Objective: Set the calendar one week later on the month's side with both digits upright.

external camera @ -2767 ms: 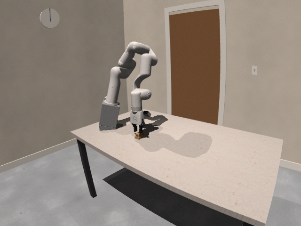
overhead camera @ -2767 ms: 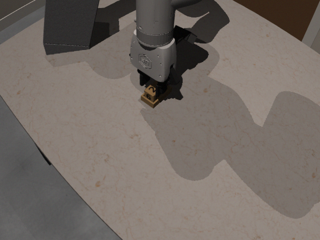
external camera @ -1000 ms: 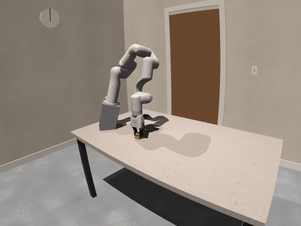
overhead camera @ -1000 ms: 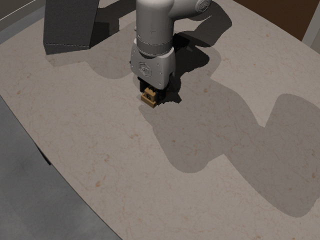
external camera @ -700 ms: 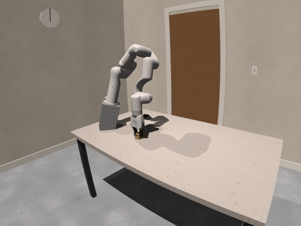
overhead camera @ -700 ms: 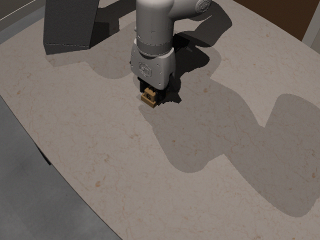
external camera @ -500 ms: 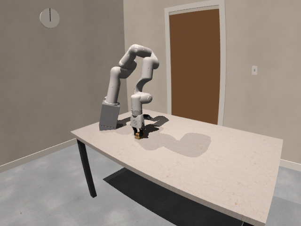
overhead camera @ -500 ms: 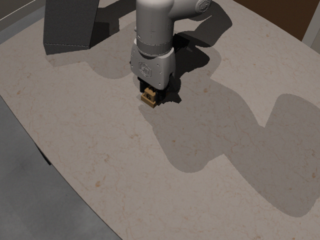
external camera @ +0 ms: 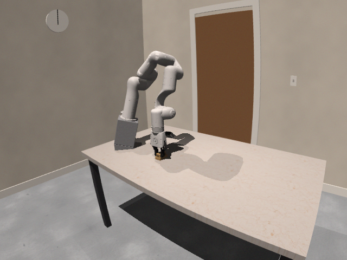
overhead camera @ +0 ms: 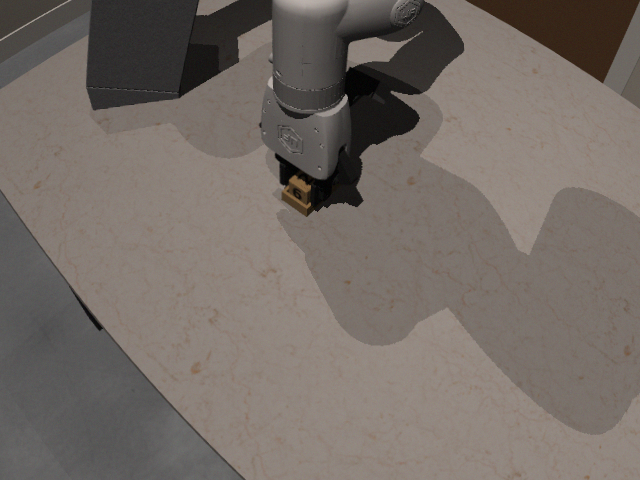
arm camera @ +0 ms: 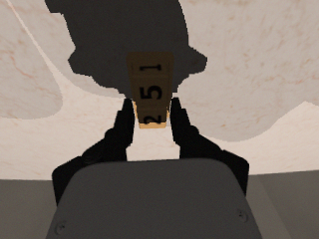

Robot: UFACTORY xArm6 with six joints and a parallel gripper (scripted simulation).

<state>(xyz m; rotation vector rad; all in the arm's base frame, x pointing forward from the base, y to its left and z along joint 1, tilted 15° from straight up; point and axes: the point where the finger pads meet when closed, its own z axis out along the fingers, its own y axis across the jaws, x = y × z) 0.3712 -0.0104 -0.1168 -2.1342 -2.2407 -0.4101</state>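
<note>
My gripper is now 30 mm above the wooden tray and 20 mm to the right of it.
</note>
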